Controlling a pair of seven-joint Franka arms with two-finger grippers.
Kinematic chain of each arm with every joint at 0, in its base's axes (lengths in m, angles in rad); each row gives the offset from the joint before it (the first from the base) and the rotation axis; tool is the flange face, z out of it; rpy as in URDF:
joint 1: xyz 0 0 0.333 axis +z
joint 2: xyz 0 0 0 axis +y
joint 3: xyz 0 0 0.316 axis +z
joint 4: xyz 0.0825 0 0 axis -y
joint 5: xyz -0.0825 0 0.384 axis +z
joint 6: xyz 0 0 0 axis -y
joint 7: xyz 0.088 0 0 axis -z
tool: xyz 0 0 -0.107 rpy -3.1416 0 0
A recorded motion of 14 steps. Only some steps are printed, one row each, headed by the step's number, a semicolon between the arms.
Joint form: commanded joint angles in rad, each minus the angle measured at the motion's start. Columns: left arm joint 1, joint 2, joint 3, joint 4, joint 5, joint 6, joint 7; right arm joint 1, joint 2, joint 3, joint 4, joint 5, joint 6, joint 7.
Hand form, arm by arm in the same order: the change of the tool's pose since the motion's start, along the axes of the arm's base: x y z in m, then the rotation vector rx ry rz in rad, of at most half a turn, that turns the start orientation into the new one. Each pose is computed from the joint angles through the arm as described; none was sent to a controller.
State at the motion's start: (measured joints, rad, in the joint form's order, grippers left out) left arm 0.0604 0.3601 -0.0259 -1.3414 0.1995 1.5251 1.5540; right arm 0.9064 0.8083 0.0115 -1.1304 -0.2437 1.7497 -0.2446
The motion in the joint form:
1: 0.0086 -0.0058 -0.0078 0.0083 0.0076 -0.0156 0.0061; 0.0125 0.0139 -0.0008 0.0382 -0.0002 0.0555 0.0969
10: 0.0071 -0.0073 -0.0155 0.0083 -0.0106 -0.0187 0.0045; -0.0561 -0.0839 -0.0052 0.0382 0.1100 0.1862 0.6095
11: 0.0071 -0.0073 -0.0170 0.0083 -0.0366 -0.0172 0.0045; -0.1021 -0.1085 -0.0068 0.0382 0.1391 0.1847 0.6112
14: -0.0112 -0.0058 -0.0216 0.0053 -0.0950 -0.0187 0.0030; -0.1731 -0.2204 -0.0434 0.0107 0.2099 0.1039 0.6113
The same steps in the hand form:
1: -0.0024 0.0023 0.0067 0.0042 0.0025 -0.0025; -0.0001 0.0166 0.0110 0.0741 -0.0683 -0.0696
10: -0.0026 -0.0048 0.0071 -0.0161 0.0029 -0.0070; 0.0394 -0.0034 0.0952 0.3694 -0.1862 -0.6641
11: -0.0024 -0.0085 0.0067 -0.0425 0.0006 -0.0057; 0.0627 -0.0282 0.1136 0.3980 -0.1811 -0.7239
14: -0.0019 -0.0293 0.0035 -0.1019 0.0057 -0.0199; 0.0922 -0.0943 0.1756 0.4146 -0.1641 -0.8513

